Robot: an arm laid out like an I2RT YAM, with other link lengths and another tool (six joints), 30 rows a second.
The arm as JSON. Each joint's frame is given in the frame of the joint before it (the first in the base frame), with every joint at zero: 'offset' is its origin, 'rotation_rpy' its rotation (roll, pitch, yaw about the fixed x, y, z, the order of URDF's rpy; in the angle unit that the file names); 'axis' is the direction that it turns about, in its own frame. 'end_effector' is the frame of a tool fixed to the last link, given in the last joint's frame.
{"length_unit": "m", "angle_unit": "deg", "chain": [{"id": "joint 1", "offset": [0.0, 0.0, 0.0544], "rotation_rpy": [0.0, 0.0, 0.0], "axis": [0.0, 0.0, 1.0]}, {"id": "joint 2", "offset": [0.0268, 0.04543, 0.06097], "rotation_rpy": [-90.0, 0.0, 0.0], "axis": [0.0, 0.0, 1.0]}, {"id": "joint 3", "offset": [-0.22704, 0.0, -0.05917], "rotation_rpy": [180.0, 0.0, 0.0], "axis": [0.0, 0.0, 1.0]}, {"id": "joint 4", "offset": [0.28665, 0.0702, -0.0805], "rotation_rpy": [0.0, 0.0, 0.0], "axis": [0.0, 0.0, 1.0]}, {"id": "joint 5", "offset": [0.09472, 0.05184, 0.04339], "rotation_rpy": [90.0, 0.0, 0.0], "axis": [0.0, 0.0, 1.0]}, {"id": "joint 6", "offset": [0.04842, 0.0, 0.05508], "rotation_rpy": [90.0, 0.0, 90.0], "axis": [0.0, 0.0, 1.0]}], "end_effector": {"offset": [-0.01, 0.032, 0.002], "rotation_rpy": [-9.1, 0.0, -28.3]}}
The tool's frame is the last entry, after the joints.
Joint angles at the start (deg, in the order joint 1, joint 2, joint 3, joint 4, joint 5, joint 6):
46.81 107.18 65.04 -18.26 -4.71 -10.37
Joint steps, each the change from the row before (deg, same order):
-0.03 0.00 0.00 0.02 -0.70 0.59
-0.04 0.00 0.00 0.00 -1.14 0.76
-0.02 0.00 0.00 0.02 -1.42 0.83
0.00 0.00 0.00 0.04 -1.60 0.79
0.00 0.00 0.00 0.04 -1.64 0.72
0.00 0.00 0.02 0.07 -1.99 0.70
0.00 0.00 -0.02 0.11 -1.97 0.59
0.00 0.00 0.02 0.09 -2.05 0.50
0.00 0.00 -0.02 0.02 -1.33 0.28
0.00 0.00 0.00 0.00 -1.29 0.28
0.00 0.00 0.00 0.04 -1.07 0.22
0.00 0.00 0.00 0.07 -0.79 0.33
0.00 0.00 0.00 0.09 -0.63 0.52
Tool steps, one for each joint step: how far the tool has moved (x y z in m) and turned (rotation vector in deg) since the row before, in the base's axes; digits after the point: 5 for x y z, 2 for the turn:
-0.00052 0.00054 0.00015 0.59 0.68 -0.20
-0.00087 0.00076 0.00024 0.88 1.05 -0.13
-0.00117 0.00104 0.00035 1.06 1.25 -0.03
-0.00136 0.00121 0.00045 1.16 1.35 0.11
-0.00137 0.00117 0.00050 1.15 1.35 0.20
-0.00149 0.00141 0.00078 1.37 1.54 0.39
-0.00151 0.00124 0.00064 1.33 1.49 0.48
-0.00144 0.00130 0.00091 1.36 1.49 0.61
-0.00109 0.00061 0.00042 0.82 0.99 0.43
-0.00103 0.00061 0.00052 0.79 0.97 0.42
-0.00078 0.00056 0.00048 0.68 0.77 0.36
-0.00057 0.00053 0.00043 0.54 0.64 0.13
-0.00050 0.00057 0.00044 0.46 0.64 -0.10

